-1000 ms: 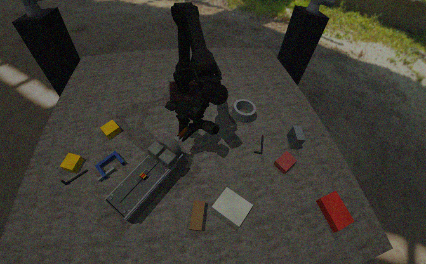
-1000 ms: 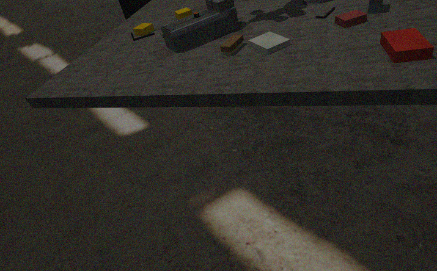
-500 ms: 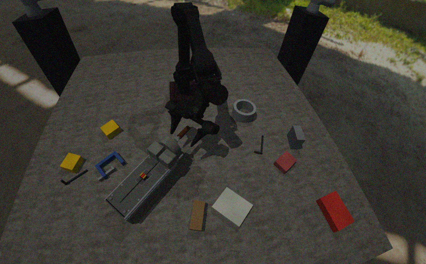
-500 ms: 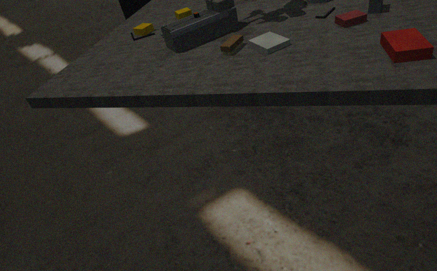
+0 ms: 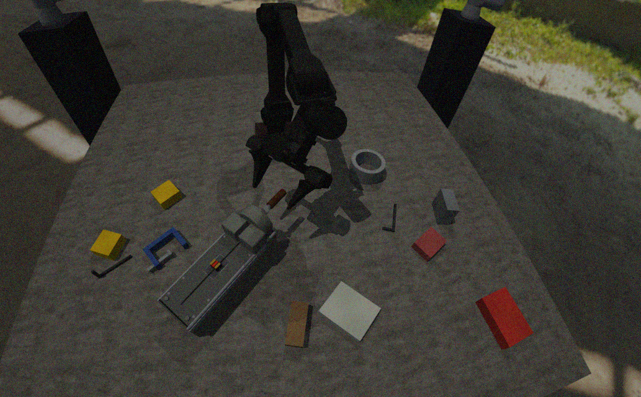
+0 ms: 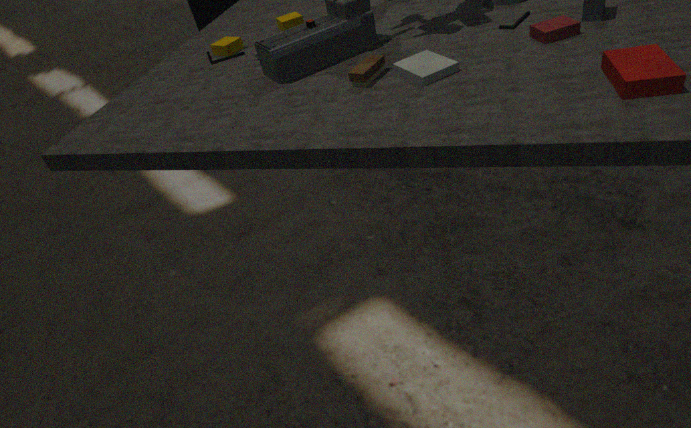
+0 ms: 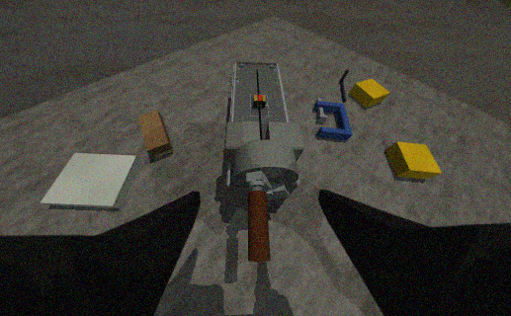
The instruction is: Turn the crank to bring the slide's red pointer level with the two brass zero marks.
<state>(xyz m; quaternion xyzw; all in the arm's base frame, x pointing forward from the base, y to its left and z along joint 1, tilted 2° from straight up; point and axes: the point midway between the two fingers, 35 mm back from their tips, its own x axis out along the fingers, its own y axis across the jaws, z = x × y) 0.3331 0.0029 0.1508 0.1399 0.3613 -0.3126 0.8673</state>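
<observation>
My gripper tip is 10 mm past the brown crank handle, 10 mm to the right of it and 20 mm above it. The rest, counted from my gripper tip: white plate: 210 mm ahead, 150 mm to the left, 120 mm below; then red pointer: 120 mm ahead, 110 mm to the right, 50 mm below; then brown block: 230 mm ahead, 40 mm to the left, 120 mm below.
</observation>
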